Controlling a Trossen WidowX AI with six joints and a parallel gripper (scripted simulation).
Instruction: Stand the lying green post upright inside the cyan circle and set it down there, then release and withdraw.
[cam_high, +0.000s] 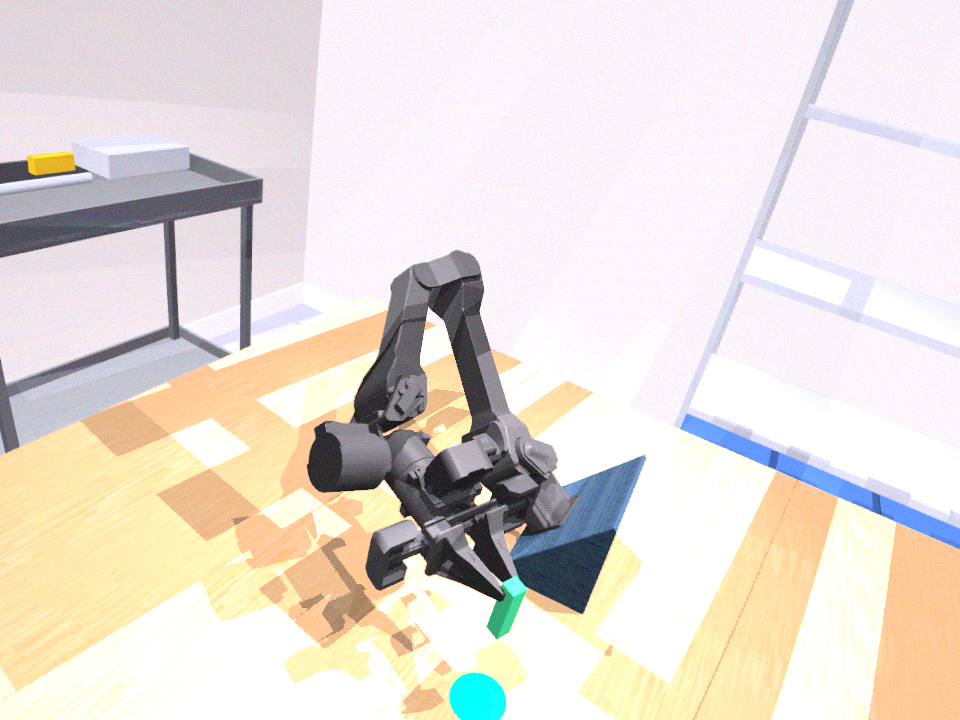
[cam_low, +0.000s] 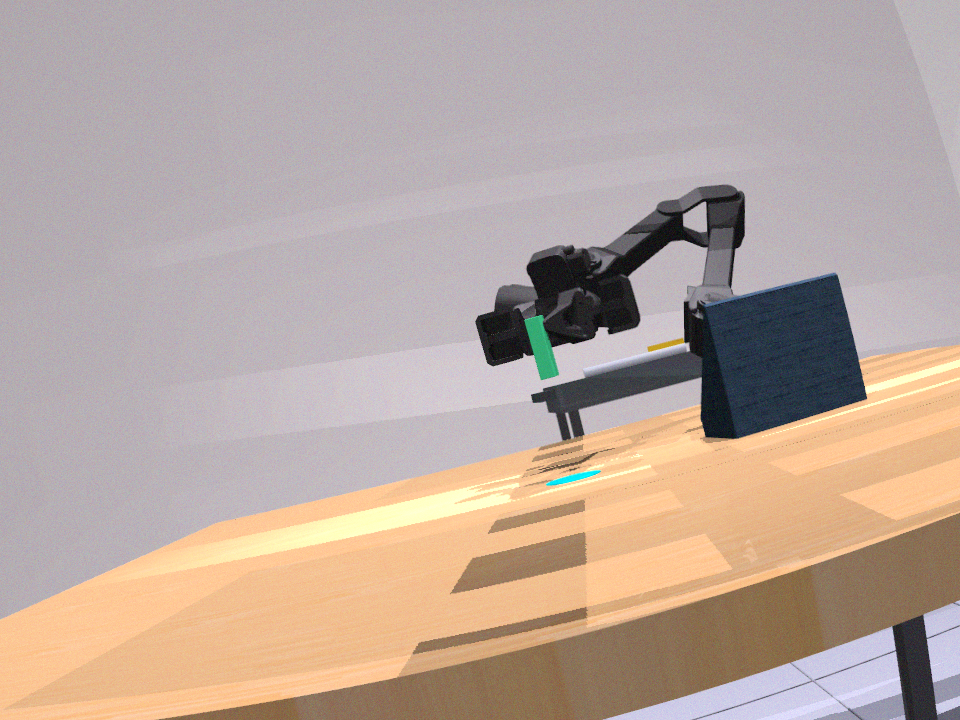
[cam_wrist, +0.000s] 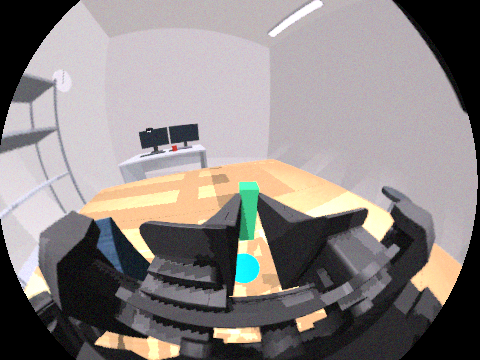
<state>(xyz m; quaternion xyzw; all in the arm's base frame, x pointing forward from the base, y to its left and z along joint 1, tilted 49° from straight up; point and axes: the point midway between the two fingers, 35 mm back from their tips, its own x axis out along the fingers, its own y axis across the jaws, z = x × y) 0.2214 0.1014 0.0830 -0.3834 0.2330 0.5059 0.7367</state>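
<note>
Right now the cyan circle is 16 cm below my gripper tip. The rest, counted from my gripper tip: green post: 2 cm below.
</note>
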